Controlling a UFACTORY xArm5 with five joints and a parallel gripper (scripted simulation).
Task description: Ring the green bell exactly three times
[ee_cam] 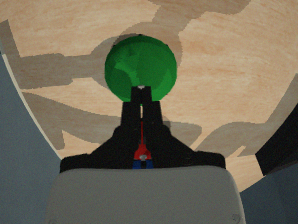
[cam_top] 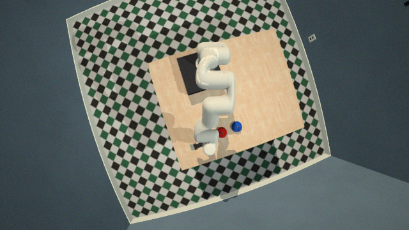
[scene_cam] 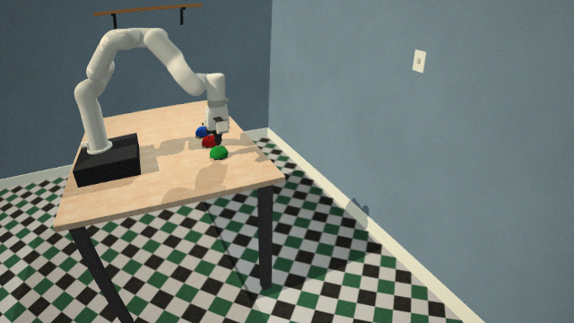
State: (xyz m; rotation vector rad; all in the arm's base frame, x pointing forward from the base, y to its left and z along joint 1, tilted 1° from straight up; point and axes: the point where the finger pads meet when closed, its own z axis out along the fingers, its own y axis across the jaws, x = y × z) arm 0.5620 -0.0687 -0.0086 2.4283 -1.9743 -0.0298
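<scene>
Now: the green bell 4 cm below my hand. Round my hand: blue bell 26 cm to the left, 5 cm behind, 4 cm below; then red bell 13 cm to the left, 4 cm below, 3 cm behind.
</scene>
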